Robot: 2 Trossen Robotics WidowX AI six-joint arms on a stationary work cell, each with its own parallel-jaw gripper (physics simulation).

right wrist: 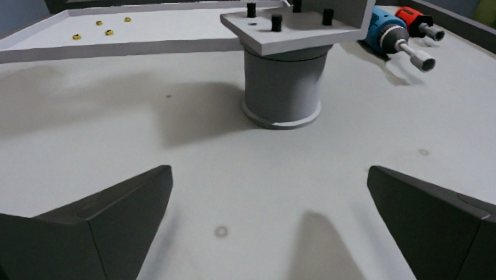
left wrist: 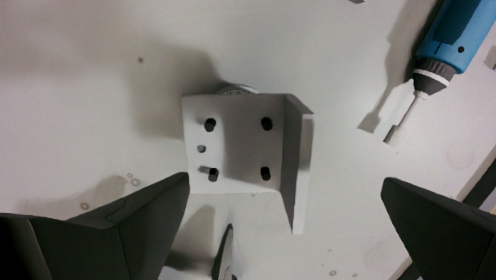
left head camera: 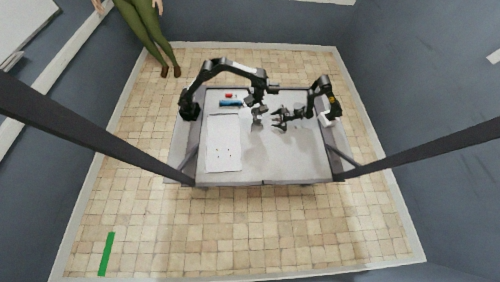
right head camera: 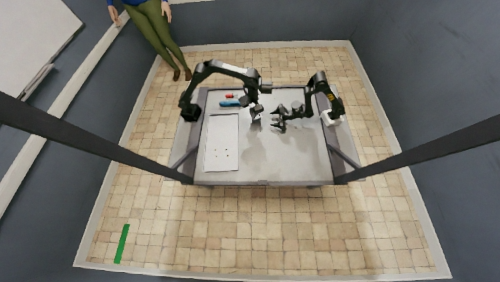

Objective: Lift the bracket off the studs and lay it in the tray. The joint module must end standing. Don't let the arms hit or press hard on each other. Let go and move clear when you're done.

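Where they show: left gripper, fingertip midpoint: (left wrist: 286,184) (left head camera: 256,107) (right head camera: 253,107); right gripper, fingertip midpoint: (right wrist: 270,174) (left wrist: 185,211) (left head camera: 270,119) (right head camera: 269,119); left arm's base, origin of the base link: (left head camera: 188,107) (right head camera: 189,108); right arm's base, origin of the base link: (left head camera: 330,116) (right head camera: 333,115).
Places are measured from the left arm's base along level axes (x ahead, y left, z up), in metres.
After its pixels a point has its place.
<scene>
The pale L-shaped bracket (left wrist: 240,150) {x 0.457, y 0.064, z -0.031 m} (right wrist: 300,32) {x 0.482, y 0.072, z -0.031 m} sits on top of the grey joint module (left wrist: 240,91) {x 0.432, y 0.048, z -0.080 m} (right wrist: 282,85) {x 0.485, y 0.065, z -0.063 m}, with black studs poking through its plate and its flange upright. The module stands upright on the table. My left gripper (left head camera: 255,106) {x 0.440, y 0.076, z 0.025 m} (right head camera: 251,105) {x 0.440, y 0.076, z 0.025 m} (left wrist: 286,184) {x 0.440, y 0.076, z 0.025 m} is open above the bracket, its fingers spread wider than the bracket. My right gripper (left head camera: 273,120) {x 0.553, y 0.067, z -0.072 m} (right head camera: 272,120) {x 0.553, y 0.067, z -0.072 m} (right wrist: 270,174) {x 0.553, y 0.067, z -0.072 m} is open and empty, low to the right of the module in the head views. The white tray (left head camera: 220,130) {x 0.227, y -0.078, z -0.093 m} (right head camera: 220,130) {x 0.232, y -0.075, z -0.092 m} (right wrist: 125,50) {x 0.377, y -0.133, z -0.090 m} lies left of the module.
Several small brass nuts (right wrist: 109,32) {x 0.318, y -0.200, z -0.088 m} lie in the tray. A blue driver (left head camera: 231,103) {x 0.253, y 0.140, z -0.064 m} (right head camera: 229,103) {x 0.240, y 0.141, z -0.062 m} (left wrist: 460,40) {x 0.301, y 0.158, z -0.058 m} (right wrist: 387,30) {x 0.330, y 0.162, z -0.066 m} and a red tool (left head camera: 228,95) {x 0.210, y 0.216, z -0.073 m} (right head camera: 229,95) {x 0.214, y 0.222, z -0.070 m} (right wrist: 412,17) {x 0.225, y 0.220, z -0.073 m} lie near the table's far edge. The two grippers are close together near the module.
</scene>
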